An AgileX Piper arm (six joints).
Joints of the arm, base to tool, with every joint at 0 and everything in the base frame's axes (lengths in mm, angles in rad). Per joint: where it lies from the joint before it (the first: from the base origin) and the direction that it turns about. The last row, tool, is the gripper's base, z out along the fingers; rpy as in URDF.
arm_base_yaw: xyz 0.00 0.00 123.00 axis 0 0 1
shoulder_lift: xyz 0.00 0.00 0.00 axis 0 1 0
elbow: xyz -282.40 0.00 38.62 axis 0 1 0
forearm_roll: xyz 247.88 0.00 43.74 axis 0.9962 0 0.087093
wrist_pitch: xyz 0.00 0.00 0.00 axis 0 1 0
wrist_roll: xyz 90.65 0.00 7.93 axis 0.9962 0 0.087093
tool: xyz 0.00 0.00 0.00 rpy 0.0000 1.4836 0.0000
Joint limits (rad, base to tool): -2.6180..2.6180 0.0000..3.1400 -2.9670..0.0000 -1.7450..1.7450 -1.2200..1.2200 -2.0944..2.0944
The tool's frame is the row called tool.
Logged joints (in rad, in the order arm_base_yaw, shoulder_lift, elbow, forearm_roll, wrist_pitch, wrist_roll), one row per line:
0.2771 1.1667 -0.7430 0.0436 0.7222 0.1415
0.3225 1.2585 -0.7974 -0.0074 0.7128 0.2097
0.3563 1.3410 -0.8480 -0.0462 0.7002 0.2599
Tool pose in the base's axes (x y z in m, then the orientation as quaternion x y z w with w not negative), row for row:
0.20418 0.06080 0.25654 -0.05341 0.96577 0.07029 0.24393
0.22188 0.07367 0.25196 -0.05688 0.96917 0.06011 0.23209
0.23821 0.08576 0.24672 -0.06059 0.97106 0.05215 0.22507
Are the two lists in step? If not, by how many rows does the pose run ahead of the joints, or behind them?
They are in step.
